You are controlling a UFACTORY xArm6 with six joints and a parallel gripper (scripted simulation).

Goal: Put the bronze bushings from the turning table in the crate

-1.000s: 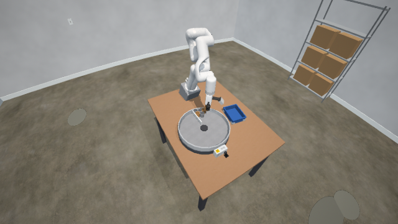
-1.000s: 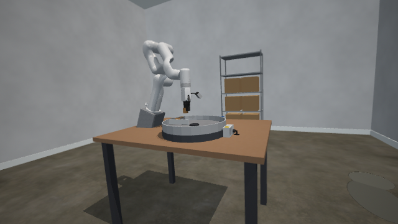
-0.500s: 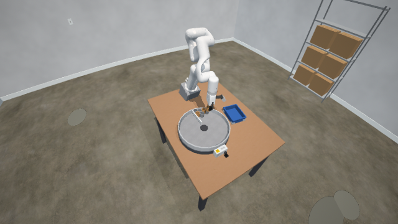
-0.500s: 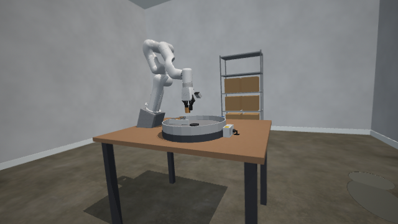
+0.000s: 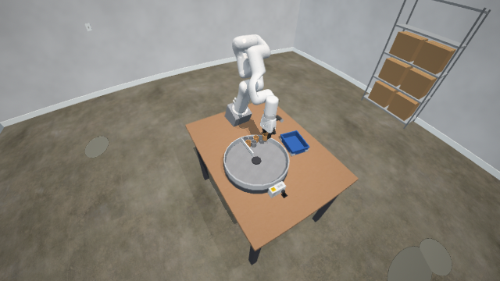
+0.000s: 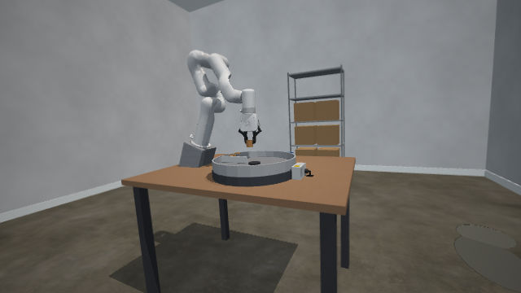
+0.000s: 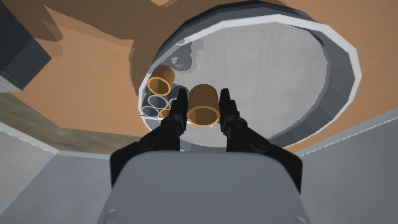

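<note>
My gripper is now 100 mm short of the blue crate, 210 mm to the right of it and 140 mm above it. Also, from my hand: round grey turning table: 60 mm ahead, 140 mm to the right, 110 mm below.
</note>
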